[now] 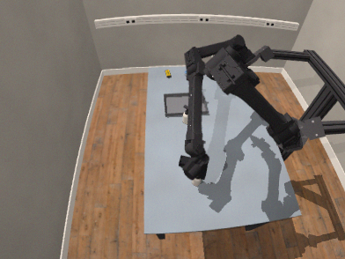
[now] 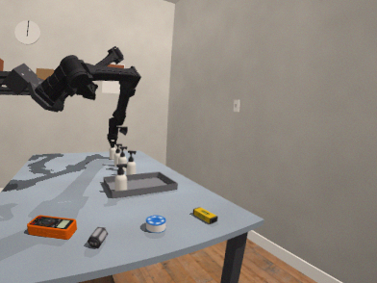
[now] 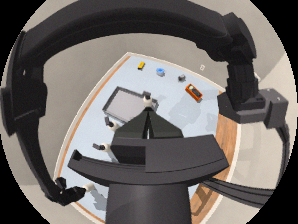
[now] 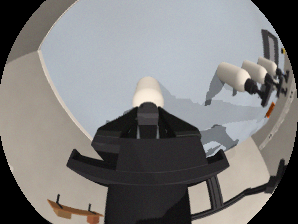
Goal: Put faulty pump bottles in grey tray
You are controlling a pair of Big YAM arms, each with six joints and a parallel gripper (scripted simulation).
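My right hand is 60 cm to the left of the grey tray, 8 cm above it and 1 cm past it. The rest, counted from my right hand: blue-and-white roll 96 cm to the right, 9 cm behind, 8 cm below; yellow tool 98 cm to the right, 9 cm ahead, 8 cm below; orange multimeter 88 cm to the right, 38 cm behind, 8 cm below.
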